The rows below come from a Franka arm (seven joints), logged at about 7 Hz.
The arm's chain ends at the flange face. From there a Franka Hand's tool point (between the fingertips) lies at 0.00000 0.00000 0.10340 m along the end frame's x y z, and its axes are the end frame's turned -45 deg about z.
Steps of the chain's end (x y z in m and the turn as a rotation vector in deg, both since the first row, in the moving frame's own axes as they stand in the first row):
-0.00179, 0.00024, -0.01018, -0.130, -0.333, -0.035
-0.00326, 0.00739, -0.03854, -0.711, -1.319, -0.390
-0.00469, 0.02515, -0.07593, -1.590, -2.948, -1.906
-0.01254, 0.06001, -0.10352, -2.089, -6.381, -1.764
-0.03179, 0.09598, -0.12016, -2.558, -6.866, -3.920
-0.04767, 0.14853, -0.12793, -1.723, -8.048, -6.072
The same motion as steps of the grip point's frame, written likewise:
-0.00203, -0.00135, -0.01018, 0.144, -0.327, -0.035
-0.01012, 0.00215, -0.03858, 0.430, -1.435, -0.390
-0.02692, 0.01283, -0.07611, 0.960, -3.209, -1.906
-0.06217, 0.02827, -0.10423, 3.035, -5.989, -1.764
-0.10252, 0.04032, -0.12100, 3.046, -6.664, -3.920
-0.15156, 0.06395, -0.12899, 4.472, -6.909, -6.072

